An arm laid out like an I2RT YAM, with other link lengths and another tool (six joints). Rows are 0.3 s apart.
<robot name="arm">
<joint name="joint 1" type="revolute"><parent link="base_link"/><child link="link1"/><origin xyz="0 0 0.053" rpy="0 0 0"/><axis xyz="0 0 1"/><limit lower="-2.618" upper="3.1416"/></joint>
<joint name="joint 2" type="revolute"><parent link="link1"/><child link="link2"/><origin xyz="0.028 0.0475 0.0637" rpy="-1.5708 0 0"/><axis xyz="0 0 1"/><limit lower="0" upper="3.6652"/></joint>
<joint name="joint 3" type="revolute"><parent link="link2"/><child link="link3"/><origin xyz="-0.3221 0 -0.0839" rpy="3.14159 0 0"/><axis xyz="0 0 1"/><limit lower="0" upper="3.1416"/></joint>
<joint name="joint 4" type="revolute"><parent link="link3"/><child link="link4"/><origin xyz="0.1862 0.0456 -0.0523" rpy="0 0 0"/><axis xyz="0 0 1"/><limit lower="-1.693" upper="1.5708"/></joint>
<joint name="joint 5" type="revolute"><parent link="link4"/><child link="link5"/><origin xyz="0.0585 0.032 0.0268" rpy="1.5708 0 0"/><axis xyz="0 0 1"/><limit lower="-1.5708" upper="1.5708"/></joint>
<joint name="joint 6" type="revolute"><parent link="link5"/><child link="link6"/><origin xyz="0.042 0 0.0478" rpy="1.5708 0 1.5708"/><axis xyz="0 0 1"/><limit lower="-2.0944" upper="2.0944"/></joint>
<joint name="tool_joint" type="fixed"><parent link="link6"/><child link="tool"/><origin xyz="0.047 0.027 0.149" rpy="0 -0.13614 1.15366"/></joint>
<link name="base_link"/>
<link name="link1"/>
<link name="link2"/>
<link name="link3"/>
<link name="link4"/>
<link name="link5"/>
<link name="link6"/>
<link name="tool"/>
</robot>
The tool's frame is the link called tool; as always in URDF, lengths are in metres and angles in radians.
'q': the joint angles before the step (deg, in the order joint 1, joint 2, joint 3, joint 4, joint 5, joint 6). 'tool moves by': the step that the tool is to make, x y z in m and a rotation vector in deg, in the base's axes. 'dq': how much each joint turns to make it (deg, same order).
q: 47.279 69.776 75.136 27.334 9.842 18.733
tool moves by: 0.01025 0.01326 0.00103 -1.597 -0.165 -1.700
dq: 1.762 3.084 2.382 0.178 2.285 -2.913
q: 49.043 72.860 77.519 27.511 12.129 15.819
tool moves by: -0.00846 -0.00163 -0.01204 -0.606 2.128 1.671
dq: 0.525 -2.103 -1.757 -2.539 -0.353 1.671
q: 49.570 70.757 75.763 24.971 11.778 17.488
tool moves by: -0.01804 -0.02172 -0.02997 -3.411 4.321 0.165
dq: 0.000 -6.064 -3.864 -7.817 0.345 1.056
